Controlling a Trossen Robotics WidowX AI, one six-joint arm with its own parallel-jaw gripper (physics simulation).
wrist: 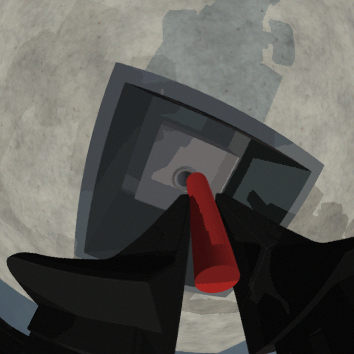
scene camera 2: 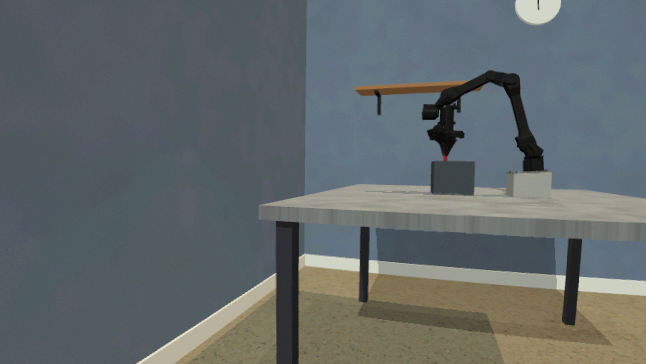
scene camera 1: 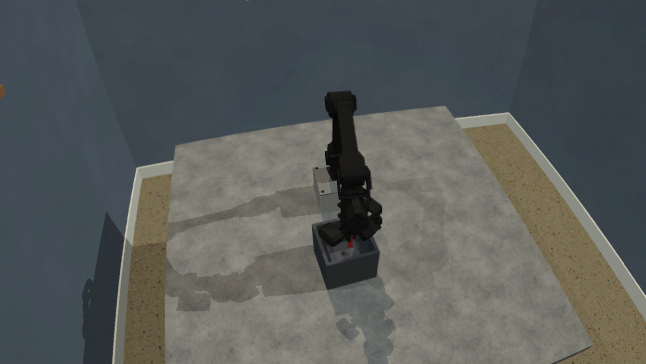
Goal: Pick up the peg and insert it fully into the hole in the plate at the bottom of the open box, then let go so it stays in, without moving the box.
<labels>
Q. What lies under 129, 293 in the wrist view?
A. My gripper.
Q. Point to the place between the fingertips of my gripper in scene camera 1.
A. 350, 239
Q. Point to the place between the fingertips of my gripper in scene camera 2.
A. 445, 156
</labels>
